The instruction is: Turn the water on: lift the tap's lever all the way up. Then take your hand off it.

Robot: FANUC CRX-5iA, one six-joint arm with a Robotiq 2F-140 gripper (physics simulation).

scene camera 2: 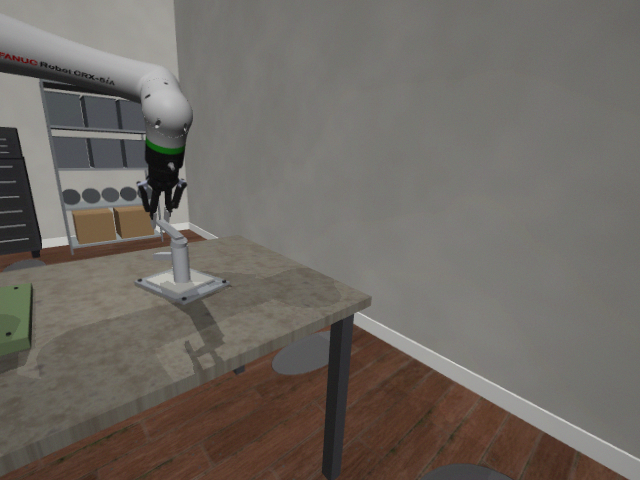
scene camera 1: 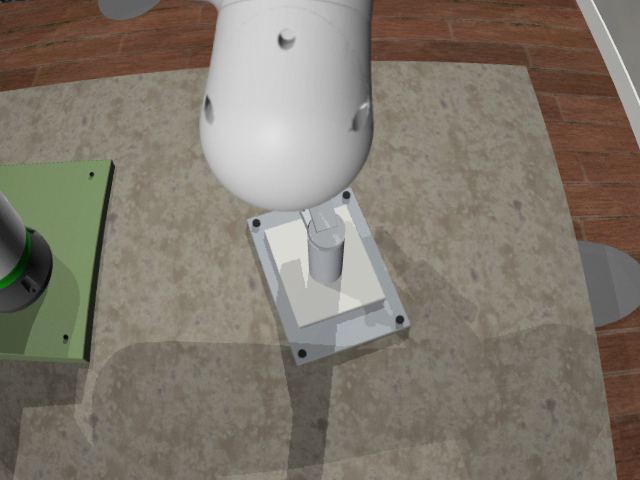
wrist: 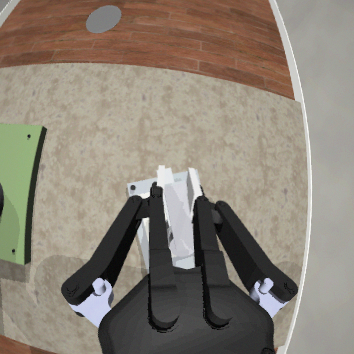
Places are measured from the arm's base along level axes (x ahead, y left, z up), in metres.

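Pixels of known places: gripper, fingertip midpoint: (scene camera 2: 159, 225) (wrist: 175, 175); arm's base at its link origin: (scene camera 1: 12, 270).
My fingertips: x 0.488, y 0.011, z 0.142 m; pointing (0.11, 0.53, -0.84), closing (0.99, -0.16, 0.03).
Observation:
For each thing: its top centre in the pictures, then the offset to it from my fingertips. "*": a spot on its surface instead. Level surfaces: height alone.
- grey tap at a spot on its surface: (scene camera 1: 326, 260) (scene camera 2: 182, 256) * dx +0.003, dy -0.123, dz -0.078 m
- light base plate at its top centre: (scene camera 1: 325, 269) (wrist: 173, 226) (scene camera 2: 182, 280) dx +0.008, dy -0.099, dz -0.162 m
- spout at its top centre: (wrist: 170, 196) (scene camera 2: 165, 249) dx -0.002, dy -0.030, dz -0.075 m
- stone-patterned table at its surface level: dz -0.175 m
The grey tap (scene camera 1: 326, 260) (scene camera 2: 180, 263) stands upright on a light base plate (scene camera 1: 351, 334) (scene camera 2: 184, 298) with a black bolt at each corner. Its lever (scene camera 1: 323, 215) (scene camera 2: 169, 228) (wrist: 180, 215) slopes upward from the top of the tap body toward the gripper, and the spout (scene camera 2: 162, 255) sticks out below it. My gripper (scene camera 2: 160, 219) (wrist: 175, 175) points down over the lever's raised end and is shut on the lever, one finger on each side. In scene camera 1 the arm hides the fingers and the lever's far end.
The tap's plate lies on a stone-patterned table (scene camera 1: 465, 180) (scene camera 2: 93, 279) (wrist: 100, 100). A green plate (scene camera 1: 62, 206) (scene camera 2: 15, 315) (wrist: 20, 175) lies to the left, bearing the arm's base. A grey wall (scene camera 2: 413, 155) rises beyond the table. A storage rack (scene camera 2: 61, 191) stands behind.

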